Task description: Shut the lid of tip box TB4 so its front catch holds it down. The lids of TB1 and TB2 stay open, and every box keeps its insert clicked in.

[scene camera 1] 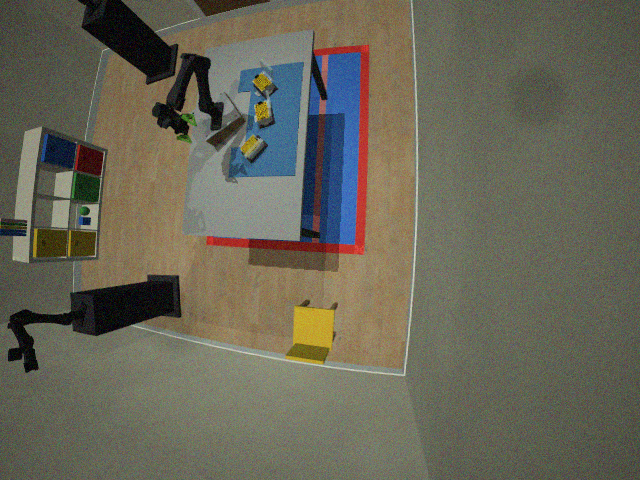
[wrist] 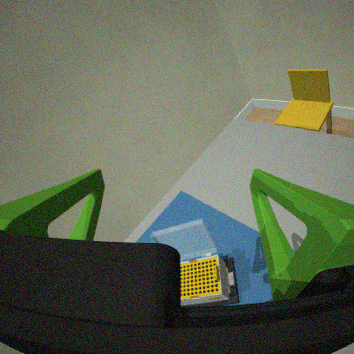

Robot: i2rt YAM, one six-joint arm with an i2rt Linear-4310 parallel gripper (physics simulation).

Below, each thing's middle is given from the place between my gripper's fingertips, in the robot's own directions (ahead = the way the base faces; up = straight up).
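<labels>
I look at the yellow insert [wrist: 201, 277], and counted from my hand it is 50 mm to the left of it, 140 mm ahead of it and 330 mm below it.
</labels>
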